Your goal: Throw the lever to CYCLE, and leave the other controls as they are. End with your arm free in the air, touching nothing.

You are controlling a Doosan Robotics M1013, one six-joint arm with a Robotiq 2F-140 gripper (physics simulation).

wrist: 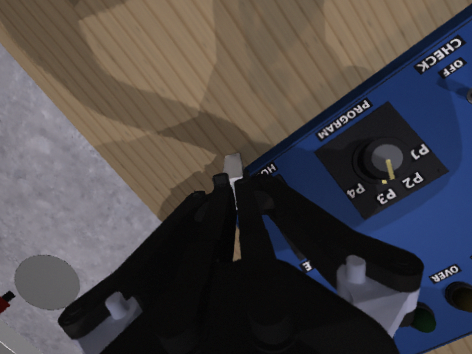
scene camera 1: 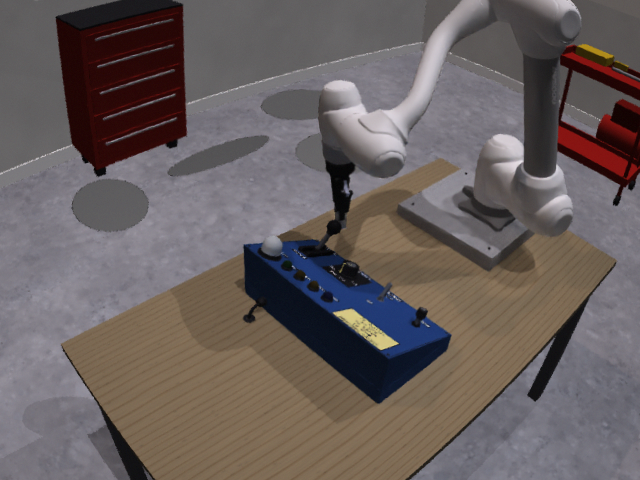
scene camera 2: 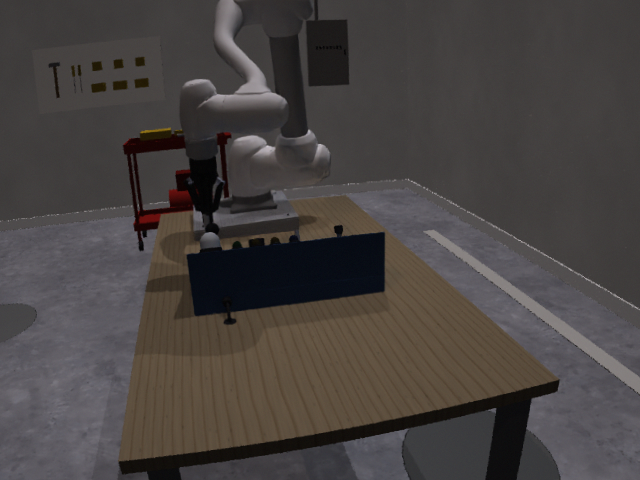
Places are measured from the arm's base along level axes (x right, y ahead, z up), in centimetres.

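Pixels of known places: gripper, fingertip midpoint: [wrist: 235, 166] [scene camera 1: 340, 227]; arm's base at its link origin: [scene camera 1: 492, 210] [scene camera 2: 252, 205].
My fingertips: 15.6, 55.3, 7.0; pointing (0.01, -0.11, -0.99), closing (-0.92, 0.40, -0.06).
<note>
Ahead of a thing's pixels: the offset from my fingertips to its middle, as dx, dy, dz. "*": to the spot under its first point.
The blue control box {-19.7, +15.0, -4.1} [scene camera 1: 310, 304] [scene camera 2: 289, 273] [wrist: 310, 200] stands on the table. Its black-knobbed lever [scene camera 1: 333, 226] [scene camera 2: 211, 228] rises from a dark slot at the far left end in scene camera 1 and leans toward the arm's base side. My gripper [scene camera 1: 341, 222] [scene camera 2: 207, 221] [wrist: 235, 166] is shut and empty, pointing down. Its fingertips are right by the lever's knob, on the base side; whether they touch it I cannot tell. In the wrist view the fingers hide the lever and most of its labels; a partial "HO" and an "E" show.
Other controls are the PROGRAM dial {-13.4, +8.6, -1.9} [scene camera 1: 349, 267] [wrist: 386, 157], a metal toggle {-25.3, +7.0, -1.4} [scene camera 1: 385, 292], a black-tipped switch {-37.3, +7.5, -2.1} [scene camera 1: 420, 314] [scene camera 2: 338, 229], a white dome {* -2.7, +25.6, +6.6} [scene camera 1: 271, 246] [scene camera 2: 209, 241] and several small coloured buttons. A small black fitting {* -4.4, +33.9, -11.8} [scene camera 1: 249, 317] [scene camera 2: 229, 312] stands by the box's tall side.
</note>
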